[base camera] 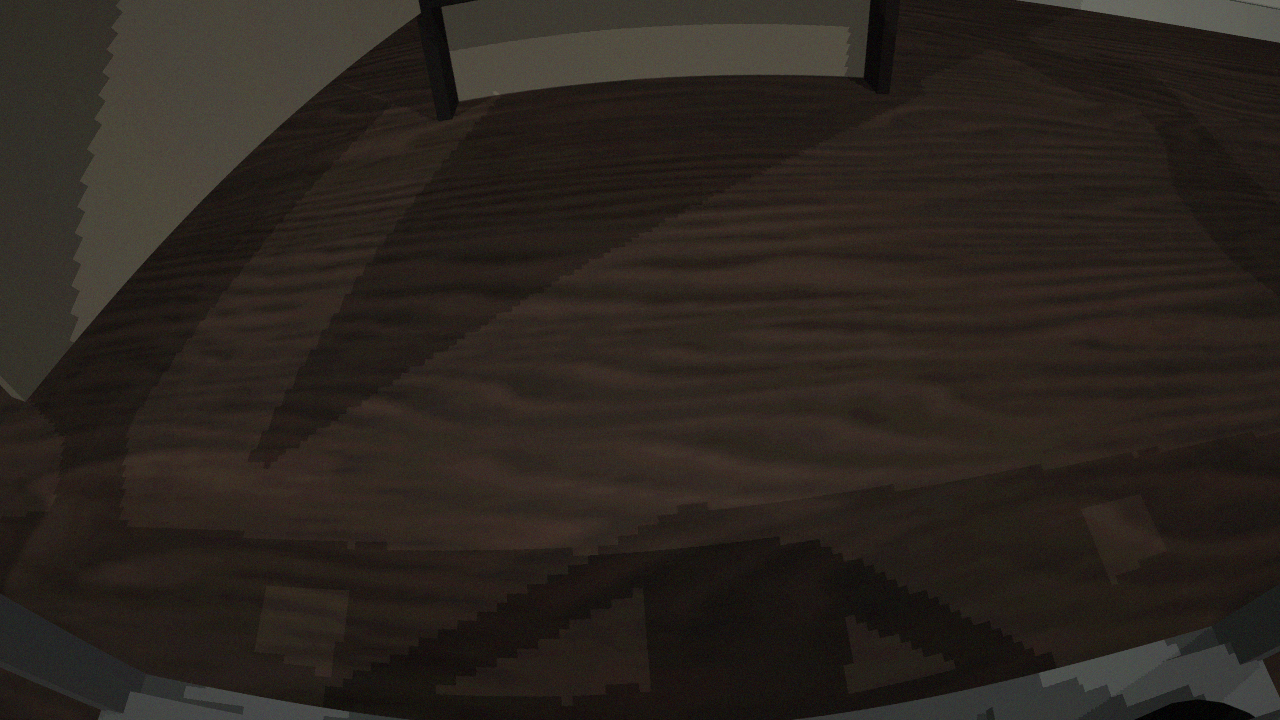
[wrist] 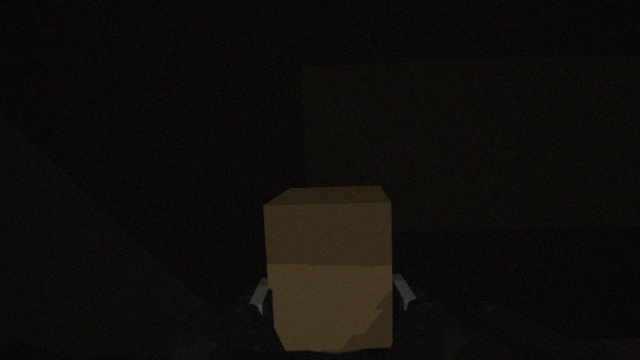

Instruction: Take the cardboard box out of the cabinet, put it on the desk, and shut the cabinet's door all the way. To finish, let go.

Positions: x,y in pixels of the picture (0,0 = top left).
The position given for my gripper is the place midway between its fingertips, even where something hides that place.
Scene:
My gripper shows in the wrist view (331,296); in the base camera view it is out of frame. A brown cardboard box shows in the wrist view (329,249); in the base camera view it is out of frame.

